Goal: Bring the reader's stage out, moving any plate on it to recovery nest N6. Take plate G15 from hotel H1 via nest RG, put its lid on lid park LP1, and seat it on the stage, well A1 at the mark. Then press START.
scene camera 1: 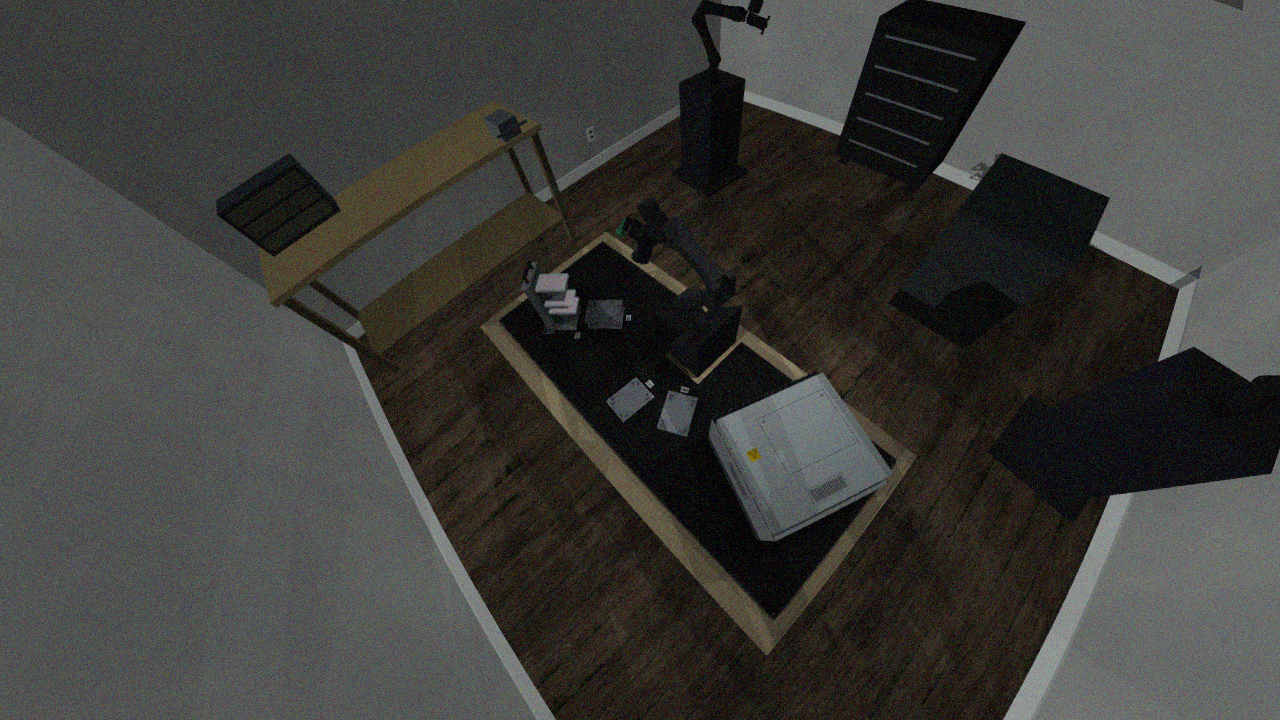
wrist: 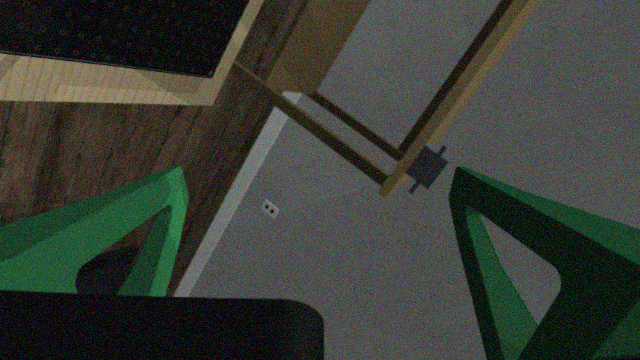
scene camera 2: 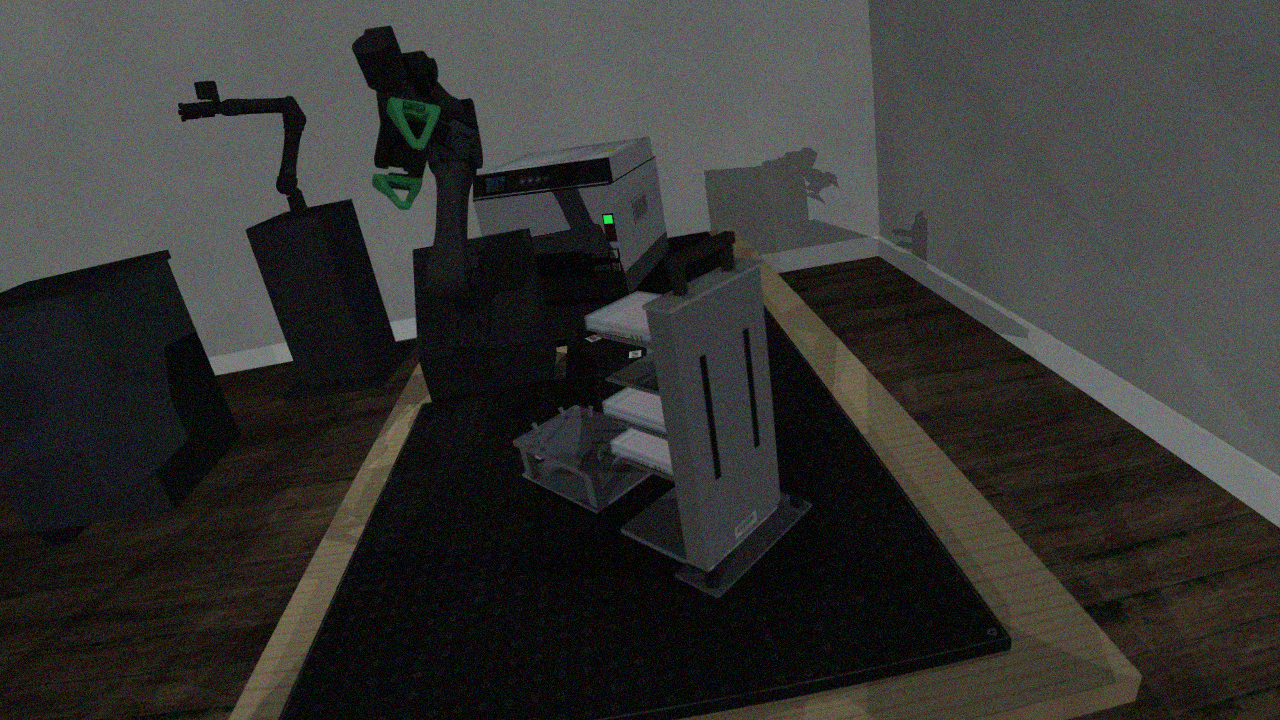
Scene:
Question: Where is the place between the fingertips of my gripper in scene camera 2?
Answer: At 410, 179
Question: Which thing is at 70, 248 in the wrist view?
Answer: My gripper.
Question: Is my gripper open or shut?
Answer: Open.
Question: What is my gripper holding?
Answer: Nothing.

